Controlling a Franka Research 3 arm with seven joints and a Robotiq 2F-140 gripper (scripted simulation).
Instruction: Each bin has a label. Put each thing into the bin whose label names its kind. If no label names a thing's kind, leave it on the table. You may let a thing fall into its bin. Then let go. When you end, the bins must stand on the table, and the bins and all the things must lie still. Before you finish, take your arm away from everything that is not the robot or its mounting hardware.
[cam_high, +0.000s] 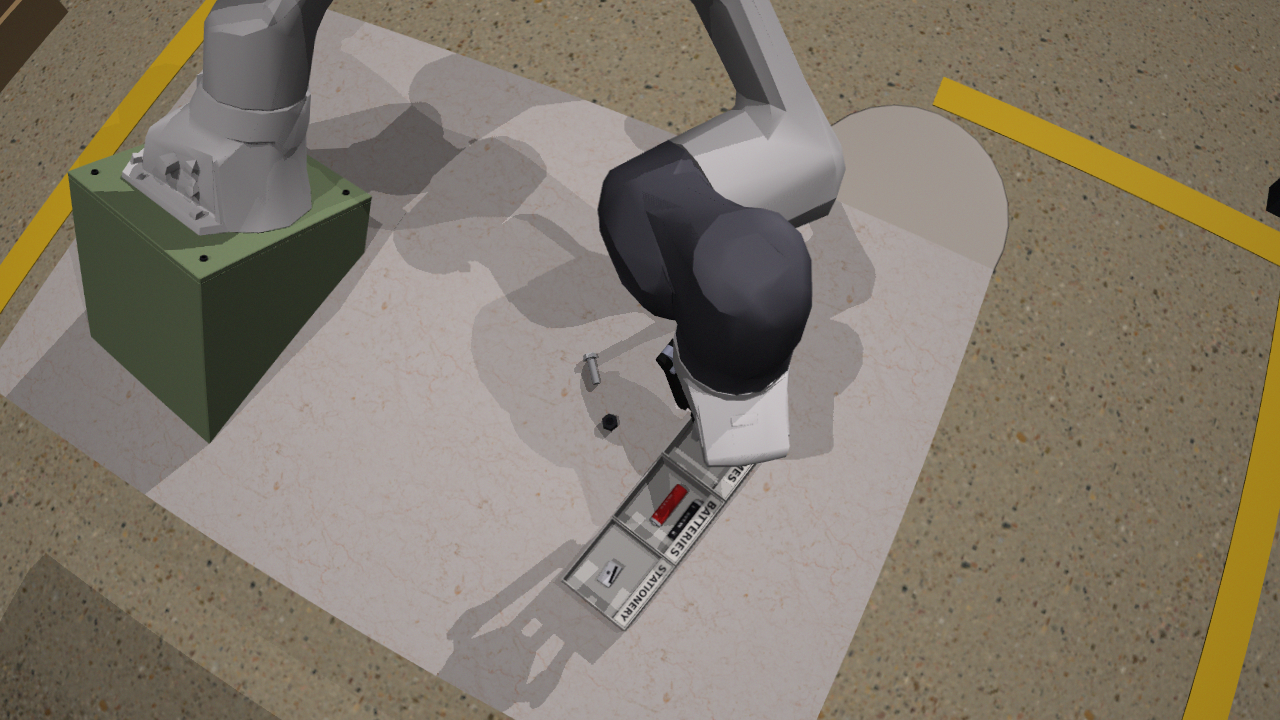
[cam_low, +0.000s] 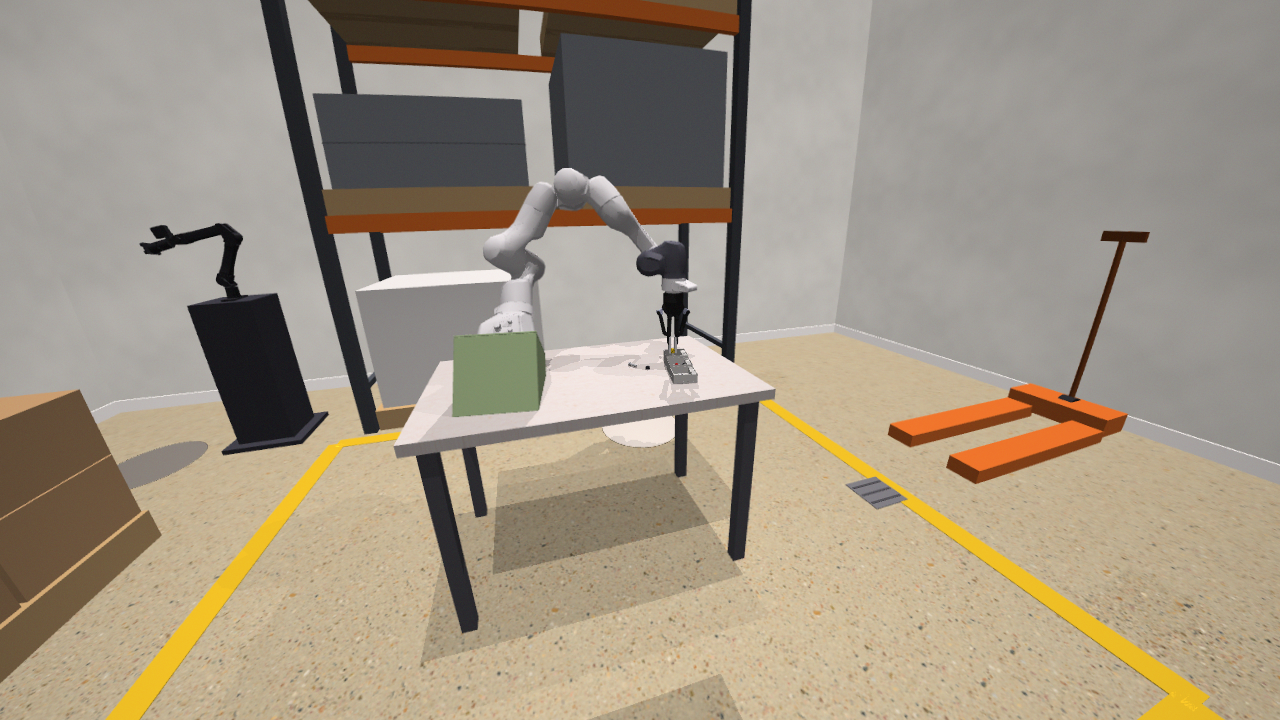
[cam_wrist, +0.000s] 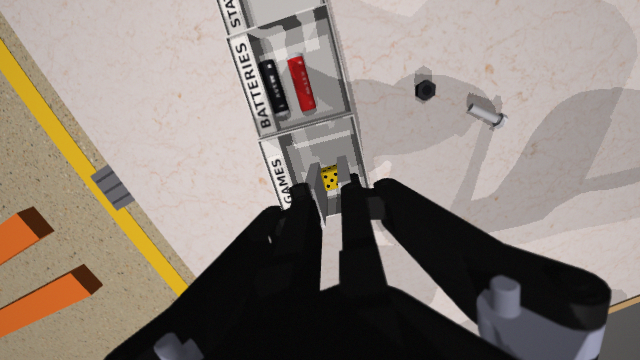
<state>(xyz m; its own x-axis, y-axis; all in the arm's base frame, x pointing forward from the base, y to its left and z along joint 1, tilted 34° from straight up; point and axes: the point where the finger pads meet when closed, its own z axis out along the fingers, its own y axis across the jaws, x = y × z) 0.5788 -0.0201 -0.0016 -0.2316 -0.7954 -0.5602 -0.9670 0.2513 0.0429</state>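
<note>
My hand is 8 cm to the left of the red battery, 6 cm above it and 1 cm past it. The rest, counted from my hand: black nut (11 cm behind, 7 cm below, 2 cm to the right); then black battery (9 cm to the right, 6 cm below, 1 cm ahead); then yellow die (3 cm below).
</note>
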